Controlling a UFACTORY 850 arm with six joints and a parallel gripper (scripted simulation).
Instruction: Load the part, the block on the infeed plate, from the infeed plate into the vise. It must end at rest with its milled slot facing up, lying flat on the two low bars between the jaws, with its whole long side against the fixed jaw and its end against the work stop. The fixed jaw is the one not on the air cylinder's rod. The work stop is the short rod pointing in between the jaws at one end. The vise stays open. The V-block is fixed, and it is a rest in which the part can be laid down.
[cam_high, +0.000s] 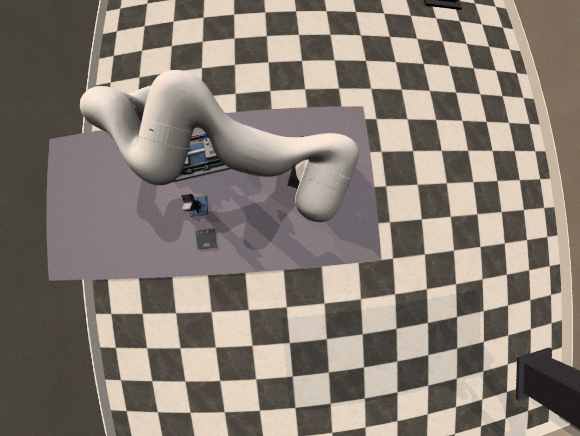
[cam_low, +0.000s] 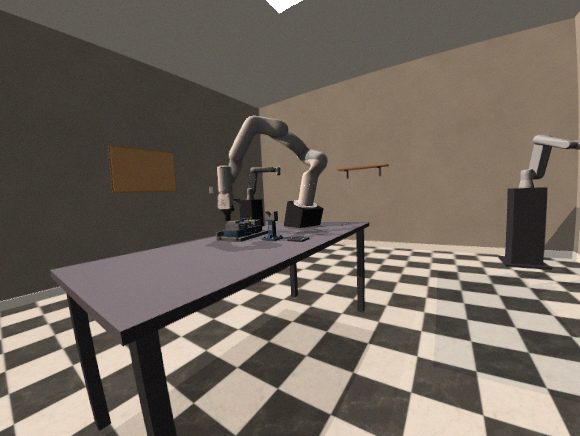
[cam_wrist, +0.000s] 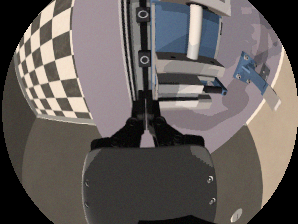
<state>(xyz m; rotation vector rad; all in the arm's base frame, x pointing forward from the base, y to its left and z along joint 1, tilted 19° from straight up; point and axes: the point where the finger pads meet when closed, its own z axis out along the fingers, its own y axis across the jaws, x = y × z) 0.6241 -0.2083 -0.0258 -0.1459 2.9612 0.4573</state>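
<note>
Right now the part is 10 mm behind my hand, 50 mm to the left of it and 30 mm below it. The rest, counted from my hand: vise (80 mm behind, 60 mm to the left, 90 mm below); air cylinder rod (100 mm behind, 60 mm to the left, 50 mm below).
</note>
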